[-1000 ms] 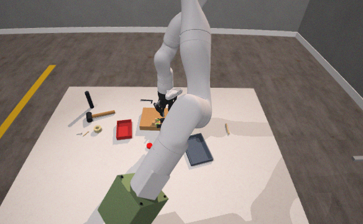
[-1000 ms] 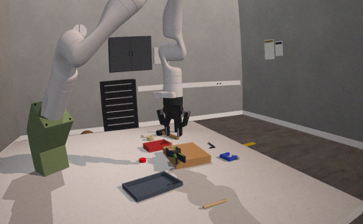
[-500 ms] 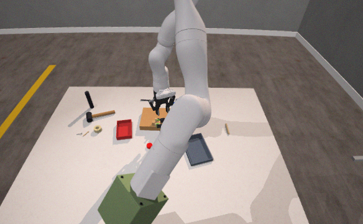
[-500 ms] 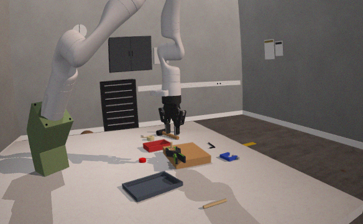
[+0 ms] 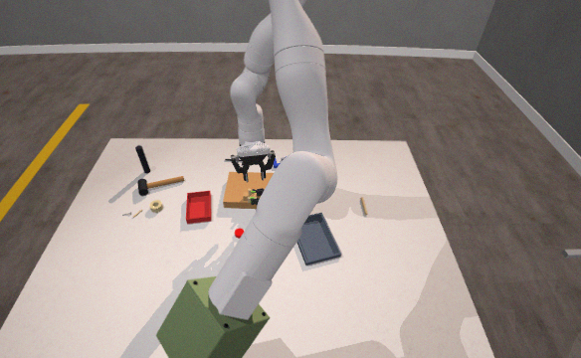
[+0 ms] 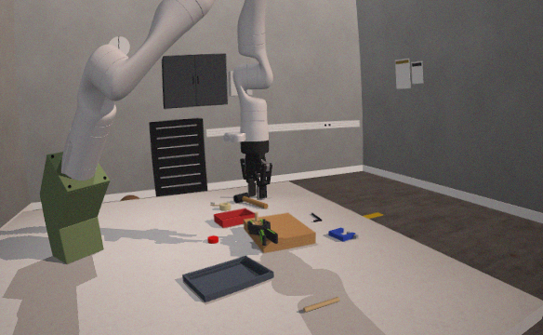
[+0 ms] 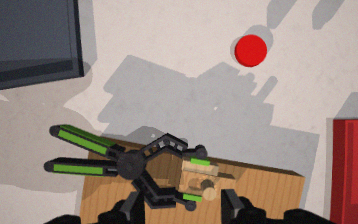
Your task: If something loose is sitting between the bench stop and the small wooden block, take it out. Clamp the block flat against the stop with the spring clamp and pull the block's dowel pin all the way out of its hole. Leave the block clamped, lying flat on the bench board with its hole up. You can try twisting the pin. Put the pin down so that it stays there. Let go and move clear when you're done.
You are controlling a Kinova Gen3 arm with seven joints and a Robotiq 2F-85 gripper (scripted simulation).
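Right now my hand is 10 mm short of the dowel pin, 20 mm to the right of it and 90 mm above it. The rest, counted from my hand: wooden bench board (60 mm ahead, 10 mm to the right, 120 mm below); red disc (100 mm behind, 80 mm to the left, 140 mm below); red tray (40 mm ahead, 190 mm to the left, 140 mm below).
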